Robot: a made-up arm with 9 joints. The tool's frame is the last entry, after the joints.
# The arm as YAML. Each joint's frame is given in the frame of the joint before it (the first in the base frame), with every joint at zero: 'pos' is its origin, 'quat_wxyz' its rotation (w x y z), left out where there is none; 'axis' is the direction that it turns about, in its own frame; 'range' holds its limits. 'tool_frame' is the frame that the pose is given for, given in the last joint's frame.
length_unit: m
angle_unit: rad
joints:
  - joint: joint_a
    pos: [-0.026, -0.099, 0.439]
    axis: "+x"
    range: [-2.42, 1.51]
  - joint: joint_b
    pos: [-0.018, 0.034, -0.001]
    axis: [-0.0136, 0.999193, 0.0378]
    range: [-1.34, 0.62]
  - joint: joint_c
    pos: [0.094, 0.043, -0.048]
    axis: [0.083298, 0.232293, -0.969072]
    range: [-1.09, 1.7]
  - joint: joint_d
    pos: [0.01, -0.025, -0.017]
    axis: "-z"
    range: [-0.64, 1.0]
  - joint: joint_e
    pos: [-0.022, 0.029, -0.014]
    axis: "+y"
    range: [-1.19, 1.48]
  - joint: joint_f
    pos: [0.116, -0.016, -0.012]
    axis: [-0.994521, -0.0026, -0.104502]
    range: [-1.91, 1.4]
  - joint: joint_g
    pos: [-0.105, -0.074, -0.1]
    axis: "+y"
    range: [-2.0, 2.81]
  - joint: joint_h
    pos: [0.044, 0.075, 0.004]
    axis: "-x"
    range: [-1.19, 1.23]
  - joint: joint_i
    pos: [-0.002, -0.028, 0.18]
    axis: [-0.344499, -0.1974, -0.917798]
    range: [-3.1, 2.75]
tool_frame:
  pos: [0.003, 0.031, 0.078]
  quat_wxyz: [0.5, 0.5, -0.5, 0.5]
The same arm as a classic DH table. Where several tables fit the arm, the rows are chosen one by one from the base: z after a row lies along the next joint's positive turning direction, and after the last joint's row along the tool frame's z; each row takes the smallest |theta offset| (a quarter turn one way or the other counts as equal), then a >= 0, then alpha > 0; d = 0 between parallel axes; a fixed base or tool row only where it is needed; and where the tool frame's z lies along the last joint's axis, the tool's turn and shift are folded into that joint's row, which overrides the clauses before.
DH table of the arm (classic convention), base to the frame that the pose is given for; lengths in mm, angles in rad. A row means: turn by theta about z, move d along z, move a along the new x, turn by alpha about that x. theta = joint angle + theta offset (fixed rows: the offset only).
base (fixed): a 99, alpha -1.5708, d 439, theta offset -1.5708
joint_a: a -2.3, alpha 1.5844, d -43.5, theta offset -1.533
joint_b: a 89.8, alpha -1.3752, d 62.4, theta offset 1.4831
joint_c: a 17.9, alpha -0.2494, d -22.9, theta offset 0.3649
joint_d: a -22, alpha 1.5708, d 110.2, theta offset -0.3443
joint_e: a 24.1, alpha -1.5734, d 12.7, theta offset 1.4661
joint_f: a 88.5, alpha 1.5734, d 0.8, theta offset 0
joint_g: a -4, alpha -1.5708, d 1.3, theta offset 0.1047
joint_h: a -65.2, alpha -1.2191, d 20.4, theta offset -1.3589
joint_i: a -24.6, alpha -1.3721, d -256.7, theta offset 1.4968
tool (fixed): a 0, alpha 0, d -16.1, theta offset 1.9299
Joint limits (rad, base to tool): -2.42..1.51 -1.34..0.62 -1.09..1.7 -0.64..1 -1.19..1.48 -1.91..1.4 -2..2.81 -1.19..1.23 -3.1..2.75

